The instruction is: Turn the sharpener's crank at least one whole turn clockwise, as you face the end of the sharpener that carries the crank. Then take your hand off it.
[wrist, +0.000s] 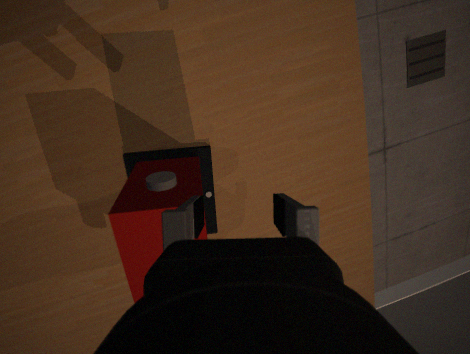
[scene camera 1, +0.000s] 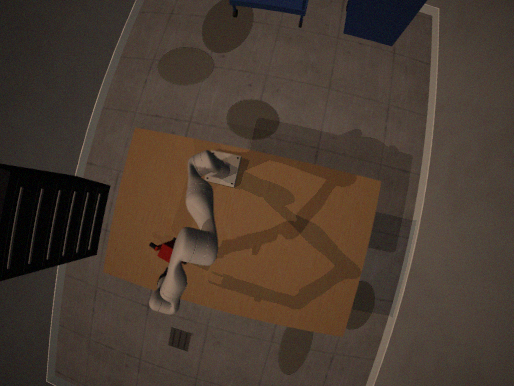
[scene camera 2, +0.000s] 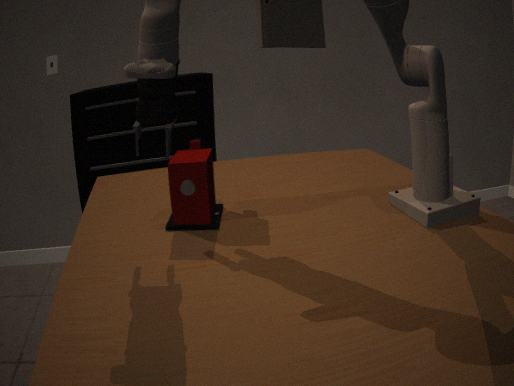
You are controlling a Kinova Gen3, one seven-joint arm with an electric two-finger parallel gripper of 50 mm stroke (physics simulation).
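Frame: origin at the arm's base, x ahead, y left, z up, level; centimetres.
Seen in the pictures: gripper, fingertip midpoint: (wrist: 238, 209) (scene camera 2: 153, 154); arm's base, origin of the base link: (scene camera 1: 221, 170) (scene camera 2: 431, 195).
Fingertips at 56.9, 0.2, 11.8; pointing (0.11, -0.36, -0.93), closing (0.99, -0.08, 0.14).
Offsets run from my fingertips to a thing's top centre, as dx, dy, dz. "spot": to the spot under its first point. Level surfaces: height alone.
The red sharpener @[spot: -7.2, -7.8, -2.2] (scene camera 1: 166, 252) (scene camera 2: 191, 187) (wrist: 122, 240) stands upright on its black base (scene camera 2: 219, 216) (wrist: 212, 215). A round grey disc @[spot: -6.1, +0.8, -6.7] (scene camera 2: 187, 187) (wrist: 161, 181) is on its end facing scene camera 2. A dark part @[spot: -7.8, -15.2, -1.1] (scene camera 1: 153, 245), seemingly the crank, sticks out from the opposite end. In scene camera 2 a small red piece @[spot: -7.1, -12.5, -1.4] (scene camera 2: 195, 144) shows above the body's far top edge; the rest of that end is hidden. My gripper (scene camera 2: 153, 156) (wrist: 238, 209) is open and empty, beside the sharpener at about its top's height. One finger overlaps the body's edge in the wrist view.
The sharpener stands on the wooden table @[dz -15.0] (scene camera 1: 280, 225) (scene camera 2: 325, 280) (wrist: 280, 100), near a table edge. The arm's white base plate (scene camera 1: 231, 182) (scene camera 2: 427, 215) is bolted farther along the table. A black slatted object (scene camera 1: 50, 225) (scene camera 2: 200, 107) stands beyond the table's edge.
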